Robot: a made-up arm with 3 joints.
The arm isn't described. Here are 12 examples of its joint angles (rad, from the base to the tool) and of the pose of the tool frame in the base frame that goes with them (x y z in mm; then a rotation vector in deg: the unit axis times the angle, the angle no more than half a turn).
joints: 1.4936 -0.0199 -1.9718
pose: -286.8 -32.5 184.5 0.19 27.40 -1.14
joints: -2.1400 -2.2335 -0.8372
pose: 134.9 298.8 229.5 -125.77 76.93 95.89
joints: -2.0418 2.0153 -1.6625
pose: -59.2 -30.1 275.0 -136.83 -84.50 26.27
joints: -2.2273 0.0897 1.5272
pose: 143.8 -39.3 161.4 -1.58 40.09 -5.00
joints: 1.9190 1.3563 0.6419
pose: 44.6 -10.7 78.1 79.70 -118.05 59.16
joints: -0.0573 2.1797 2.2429
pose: -17.1 112.3 158.8 57.59 -65.34 -128.73
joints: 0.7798 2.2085 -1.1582
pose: 14.7 12.6 52.7 71.90 12.03 104.69
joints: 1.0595 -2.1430 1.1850
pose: -199.8 194.2 198.9 -139.76 -68.82 8.78
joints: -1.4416 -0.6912 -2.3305
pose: 304.7 98.5 235.1 46.71 -136.61 22.24
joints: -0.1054 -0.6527 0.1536
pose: -104.4 54.2 463.0 -37.09 -2.66 4.83
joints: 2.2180 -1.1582 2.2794
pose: -181.0 90.0 36.4 74.98 89.36 -2.30
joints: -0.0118 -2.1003 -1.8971
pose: -31.0 308.5 304.4 -78.02 62.12 -107.42
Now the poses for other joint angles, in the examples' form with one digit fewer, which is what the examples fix.
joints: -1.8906 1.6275 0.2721
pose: 15 -4 323 47.9 69.7 -89.9
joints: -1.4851 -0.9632 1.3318
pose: 220 53 288 -8.9 8.1 54.5
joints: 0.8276 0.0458 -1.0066
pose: -267 -44 305 1.6 10.3 2.1
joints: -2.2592 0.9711 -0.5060
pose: 144 -109 229 48.7 141.8 -58.5
